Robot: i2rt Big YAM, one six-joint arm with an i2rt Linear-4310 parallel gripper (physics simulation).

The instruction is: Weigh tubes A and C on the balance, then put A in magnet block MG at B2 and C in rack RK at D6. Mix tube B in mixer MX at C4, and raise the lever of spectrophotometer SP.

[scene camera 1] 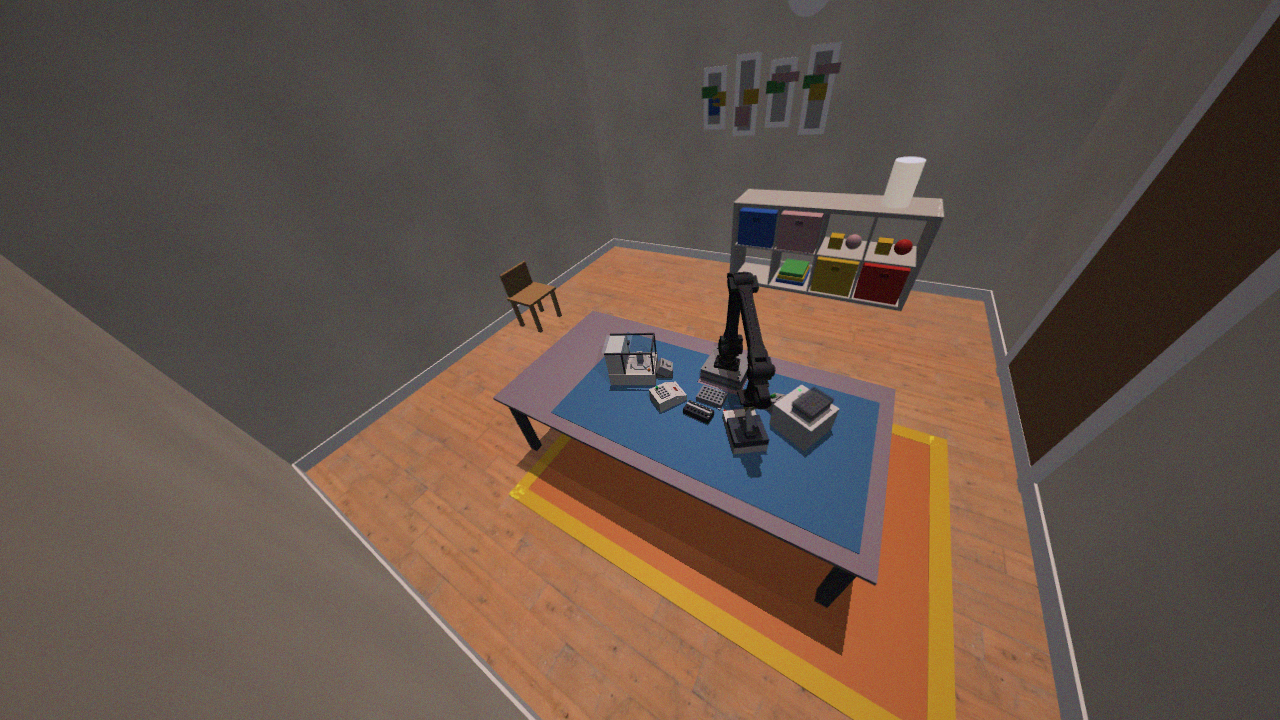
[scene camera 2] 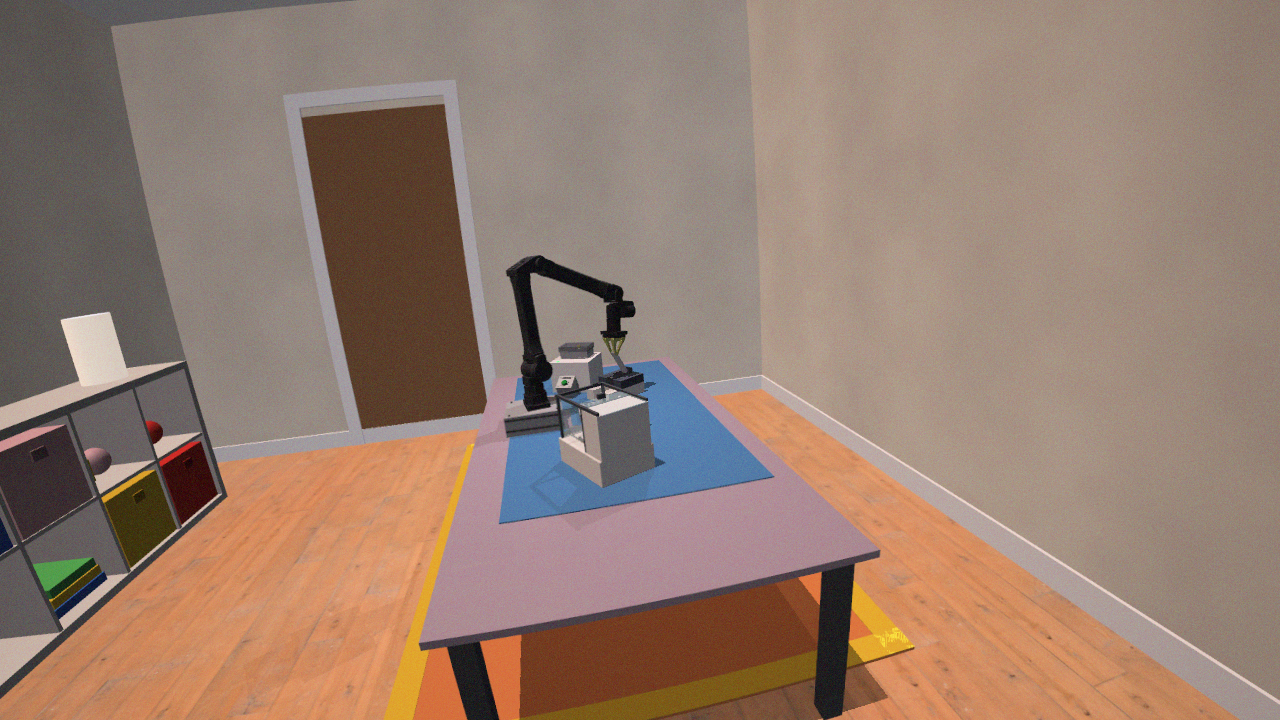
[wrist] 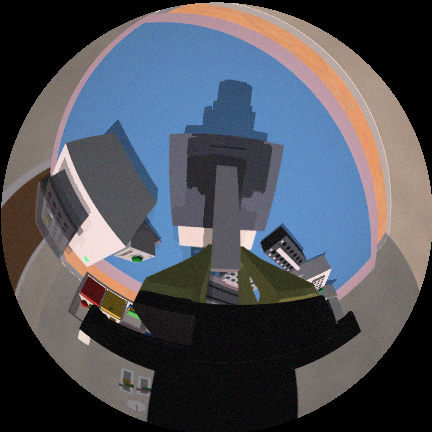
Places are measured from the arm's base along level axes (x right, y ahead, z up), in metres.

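Pixels of known places: gripper, fingertip midpoint: [scene camera 1: 747,409] [scene camera 2: 614,355] [wrist: 224,251]; arm's base, origin of the base link: [scene camera 1: 726,364] [scene camera 2: 536,405].
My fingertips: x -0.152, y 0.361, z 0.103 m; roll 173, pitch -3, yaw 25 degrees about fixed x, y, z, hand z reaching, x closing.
Ahead of a thing's pixels: the offset from my fingertips to its top centre.
My gripper [scene camera 1: 750,408] [scene camera 2: 615,351] [wrist: 224,251] is shut on a grey upright lever @(dx -0.010, dy +0.020, dz +0.019 m) [scene camera 2: 618,361] [wrist: 226,210]. The lever rises, somewhat tilted, from a low instrument @(dx +0.004, dy -0.010, dz -0.069 m) [scene camera 1: 746,437] [scene camera 2: 630,379] [wrist: 177,190] with a dark middle and pale front blocks, which looks like spectrophotometer SP. The balance @(dx +0.587, dy -0.244, dz +0.051 m) [scene camera 1: 631,377] [scene camera 2: 623,438] with its dark-framed draft shield stands at the far left in scene camera 1. A grid-holed rack @(dx +0.183, dy -0.170, dz -0.141 m) [scene camera 1: 711,395] lies near the arm base. A black holed block @(dx +0.219, dy -0.057, dz -0.123 m) [scene camera 1: 698,411] [wrist: 276,239] is left of the instrument in scene camera 1. Labels and tubes A, B and C cannot be made out.
A tall white box @(dx -0.184, dy -0.141, dz +0.019 m) [scene camera 1: 803,419] [wrist: 110,185] with a grey unit on top stands right of the lever instrument in scene camera 1. A small box with a green button @(dx -0.091, dy -0.204, dz -0.096 m) [scene camera 2: 565,384] [wrist: 136,258] is beside it. A white device with a dotted top @(dx +0.387, dy -0.109, dz -0.101 m) [scene camera 1: 667,394] stands between balance and rack.
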